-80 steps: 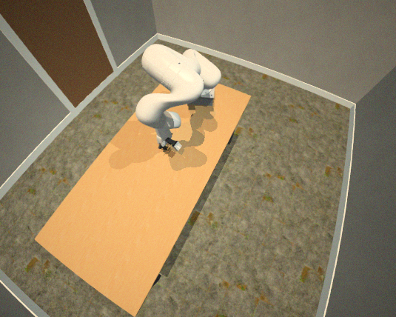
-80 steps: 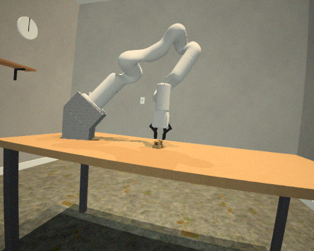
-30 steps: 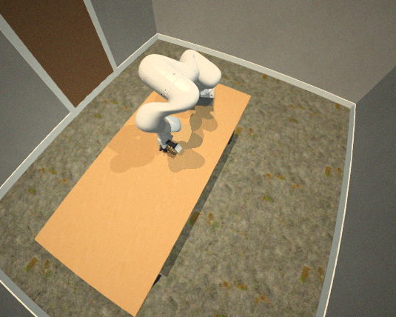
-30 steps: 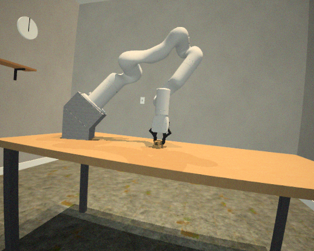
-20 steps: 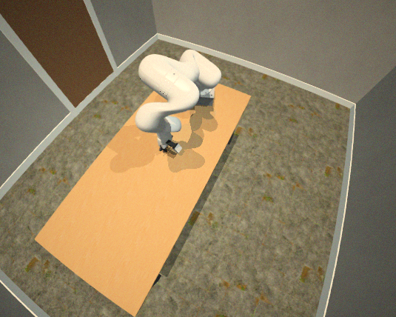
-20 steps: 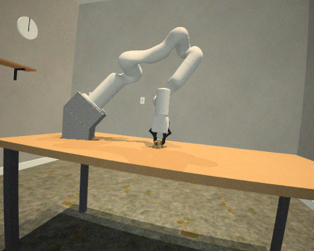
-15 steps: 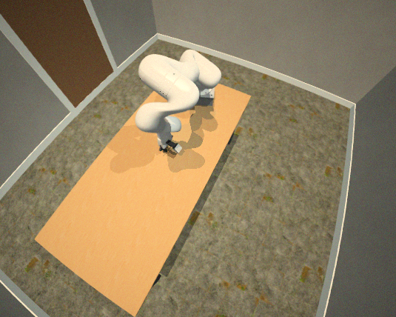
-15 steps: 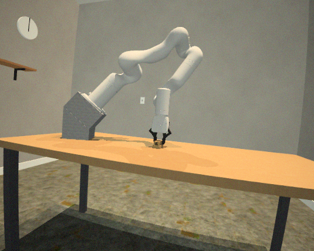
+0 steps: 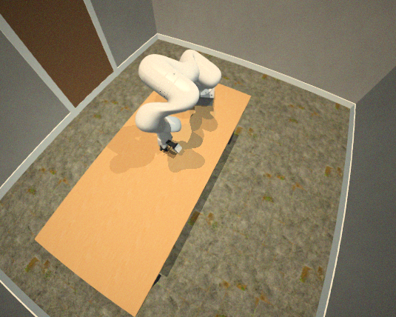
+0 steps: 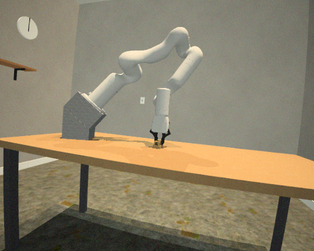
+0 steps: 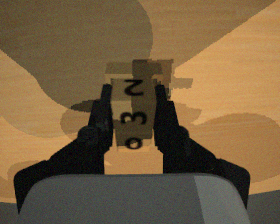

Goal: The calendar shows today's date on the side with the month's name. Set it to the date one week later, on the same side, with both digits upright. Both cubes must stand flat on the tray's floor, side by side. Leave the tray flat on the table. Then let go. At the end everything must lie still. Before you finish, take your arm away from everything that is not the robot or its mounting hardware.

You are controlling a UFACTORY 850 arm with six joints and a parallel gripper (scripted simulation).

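The wooden calendar tray lies 2 cm to the right of my hand and 3 cm below it.
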